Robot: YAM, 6 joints.
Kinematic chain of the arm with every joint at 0, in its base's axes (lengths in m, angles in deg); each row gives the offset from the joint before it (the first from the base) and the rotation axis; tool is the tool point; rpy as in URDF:
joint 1: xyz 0 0 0.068 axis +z
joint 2: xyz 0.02 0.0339 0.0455 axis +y
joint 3: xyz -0.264 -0.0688 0 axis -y
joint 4: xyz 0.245 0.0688 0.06 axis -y
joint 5: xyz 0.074 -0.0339 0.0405 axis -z
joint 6: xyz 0.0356 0 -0.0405 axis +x
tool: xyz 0 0 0 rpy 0 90 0
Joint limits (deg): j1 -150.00..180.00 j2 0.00..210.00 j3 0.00..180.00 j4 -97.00..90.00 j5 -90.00..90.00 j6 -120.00..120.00
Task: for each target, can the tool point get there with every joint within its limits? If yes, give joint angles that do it. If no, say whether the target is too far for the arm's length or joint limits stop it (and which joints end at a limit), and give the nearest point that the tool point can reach.
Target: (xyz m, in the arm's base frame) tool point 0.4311 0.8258 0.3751
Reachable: no: too far | nearest point 0.2876 0.5510 0.2861 | short by 0.323 m
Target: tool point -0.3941 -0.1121 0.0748
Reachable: no: joint limits stop it (at a limit: joint 1) | nearest point -0.3619 -0.1678 0.0748 | short by 0.064 m
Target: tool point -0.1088 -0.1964 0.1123
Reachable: yes | joints -125.03 111.94 53.31 -78.80 -41.50 10.44
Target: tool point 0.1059 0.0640 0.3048
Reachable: yes | joints 23.64 24.10 29.74 -5.77 -26.95 99.22
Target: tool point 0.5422 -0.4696 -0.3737
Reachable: no: too far | nearest point 0.4059 -0.3516 -0.2371 | short by 0.226 m
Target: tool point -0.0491 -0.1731 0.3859
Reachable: yes | joints -98.05 47.04 52.44 -7.44 43.20 17.89
